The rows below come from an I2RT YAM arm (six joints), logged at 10 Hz.
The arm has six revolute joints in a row. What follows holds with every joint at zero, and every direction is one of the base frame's.
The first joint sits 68 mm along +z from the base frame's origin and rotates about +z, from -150 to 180 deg.
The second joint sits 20 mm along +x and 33.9 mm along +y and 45.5 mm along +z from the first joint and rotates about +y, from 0 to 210 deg.
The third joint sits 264 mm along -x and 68.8 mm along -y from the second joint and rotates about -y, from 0 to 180 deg.
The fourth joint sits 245 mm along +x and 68.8 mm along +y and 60 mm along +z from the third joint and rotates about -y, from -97 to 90 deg.
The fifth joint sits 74 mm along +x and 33.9 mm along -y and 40.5 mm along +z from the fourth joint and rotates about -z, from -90 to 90 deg.
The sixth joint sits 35.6 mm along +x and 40.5 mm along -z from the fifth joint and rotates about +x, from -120 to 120 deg.
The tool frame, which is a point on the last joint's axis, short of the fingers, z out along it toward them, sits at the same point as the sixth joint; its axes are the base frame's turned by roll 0, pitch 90 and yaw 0 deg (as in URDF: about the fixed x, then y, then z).
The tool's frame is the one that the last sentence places.
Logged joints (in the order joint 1, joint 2, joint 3, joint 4, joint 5, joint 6), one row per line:
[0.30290 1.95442 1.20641 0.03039 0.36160 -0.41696]
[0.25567 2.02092 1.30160 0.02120 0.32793 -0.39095]
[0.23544 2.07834 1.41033 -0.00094 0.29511 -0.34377]
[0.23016 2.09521 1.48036 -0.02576 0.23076 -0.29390]
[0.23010 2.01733 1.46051 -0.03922 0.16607 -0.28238]
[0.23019 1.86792 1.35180 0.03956 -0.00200 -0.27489]
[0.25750 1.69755 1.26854 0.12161 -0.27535 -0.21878]
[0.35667 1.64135 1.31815 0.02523 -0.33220 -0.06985]
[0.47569 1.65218 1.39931 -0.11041 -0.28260 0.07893]
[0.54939 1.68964 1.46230 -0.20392 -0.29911 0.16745]
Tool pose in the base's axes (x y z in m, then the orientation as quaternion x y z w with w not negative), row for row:
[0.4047 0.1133 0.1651 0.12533 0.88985 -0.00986 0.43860]
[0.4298 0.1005 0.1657 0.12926 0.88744 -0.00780 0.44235]
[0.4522 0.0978 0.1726 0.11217 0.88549 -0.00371 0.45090]
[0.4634 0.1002 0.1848 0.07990 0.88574 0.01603 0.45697]
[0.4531 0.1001 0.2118 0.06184 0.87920 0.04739 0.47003]
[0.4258 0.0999 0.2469 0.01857 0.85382 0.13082 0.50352]
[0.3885 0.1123 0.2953 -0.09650 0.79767 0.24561 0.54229]
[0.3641 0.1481 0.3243 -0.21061 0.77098 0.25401 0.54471]
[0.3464 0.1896 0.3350 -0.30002 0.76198 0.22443 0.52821]
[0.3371 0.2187 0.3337 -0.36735 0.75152 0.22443 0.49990]
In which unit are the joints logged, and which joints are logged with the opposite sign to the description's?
The joints are logged in radians. Opposite sign: joint 6.
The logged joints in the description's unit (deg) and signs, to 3 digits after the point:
[17.355 111.980 69.122 1.741 20.718 23.890]
[14.649 115.790 74.576 1.215 18.789 22.400]
[13.490 119.080 80.806 -0.054 16.909 19.697]
[13.187 120.047 84.818 -1.476 13.222 16.839]
[13.184 115.584 83.681 -2.247 9.515 16.179]
[13.189 107.024 77.452 2.267 -0.115 15.750]
[14.754 97.262 72.682 6.968 -15.776 12.535]
[20.436 94.042 75.524 1.446 -19.034 4.002]
[27.255 94.663 80.175 -6.326 -16.192 -4.522]
[31.478 96.809 83.784 -11.684 -17.138 -9.594]

